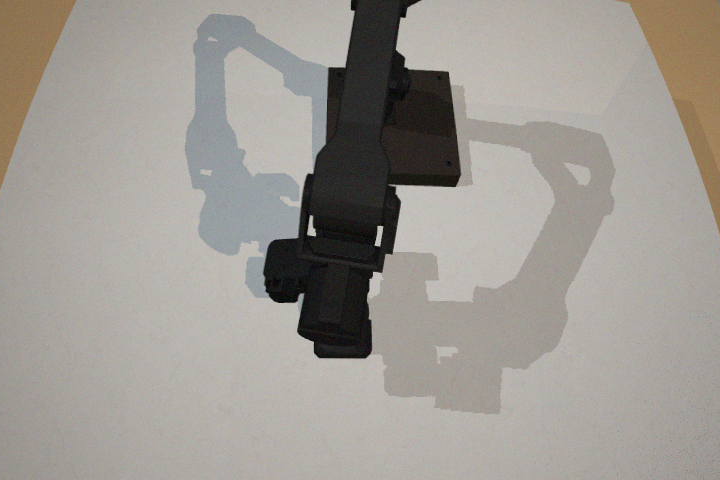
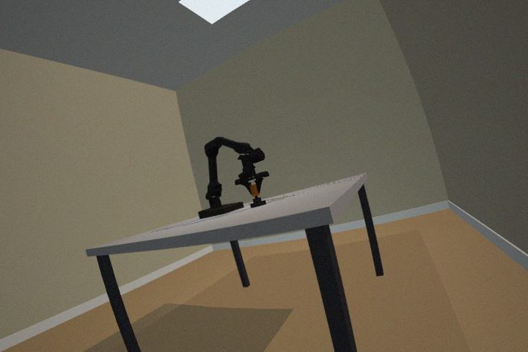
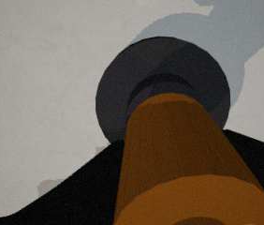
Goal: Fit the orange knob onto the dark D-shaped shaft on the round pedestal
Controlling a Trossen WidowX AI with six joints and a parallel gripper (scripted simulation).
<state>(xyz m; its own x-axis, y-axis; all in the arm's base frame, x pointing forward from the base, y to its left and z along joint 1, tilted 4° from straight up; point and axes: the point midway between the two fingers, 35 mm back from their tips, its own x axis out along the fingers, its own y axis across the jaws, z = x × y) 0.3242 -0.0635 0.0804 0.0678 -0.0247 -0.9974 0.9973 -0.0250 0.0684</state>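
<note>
Right now the round dark pedestal is 30 mm below my gripper tip. Round my gripper tip: orange knob: 20 mm above.
</note>
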